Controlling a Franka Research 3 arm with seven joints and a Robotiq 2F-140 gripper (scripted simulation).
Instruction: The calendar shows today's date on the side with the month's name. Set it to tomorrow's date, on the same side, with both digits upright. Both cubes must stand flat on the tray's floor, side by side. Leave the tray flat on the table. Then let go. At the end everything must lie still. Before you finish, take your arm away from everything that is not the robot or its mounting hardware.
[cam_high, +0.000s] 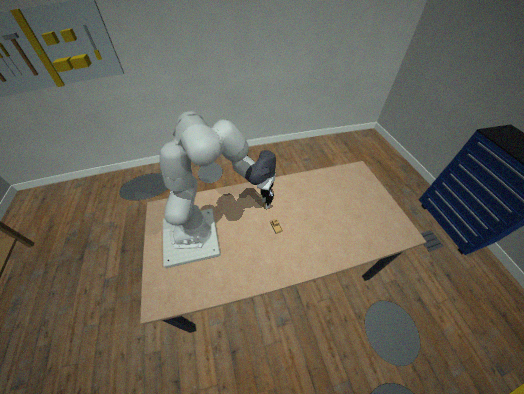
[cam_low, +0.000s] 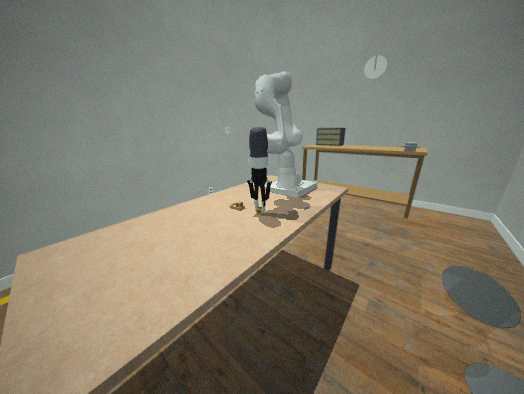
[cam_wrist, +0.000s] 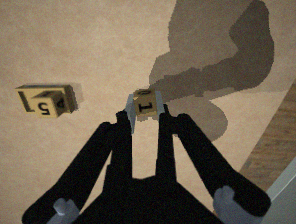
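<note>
Right now my hand is 3 cm above the wooden digit cube. From my hand the other things lie so: wooden tray 2 cm ahead, 16 cm to the right, 4 cm below.
</note>
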